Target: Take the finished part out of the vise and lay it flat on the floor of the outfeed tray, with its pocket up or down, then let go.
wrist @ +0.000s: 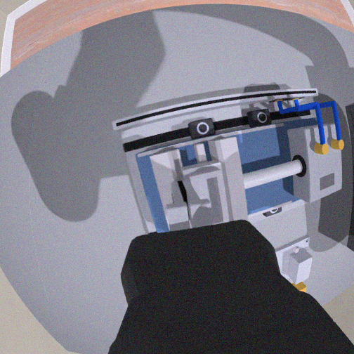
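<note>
The vise (231, 175) is in the middle of the wrist view, with pale jaws, a blue bed and a round light rod on the right. A light grey block (202, 181), which looks like the part, lies between the jaws; a darker strip shows on it, and I cannot tell whether that is a pocket or shadow. My black gripper body covers the lower middle and hides the near end of the vise. The gripper (188, 207) seems to have its pale fingertips together over the jaw area, shut, with no part clearly held. The outfeed tray cannot be made out.
A pale rail (220, 104) with a black stripe runs behind the vise. Blue pipes (320, 122) with yellow fittings rise at the right end block (320, 182). A small white box (300, 267) is at lower right. A wood-grained surface (60, 35) with a white edge shows at the top.
</note>
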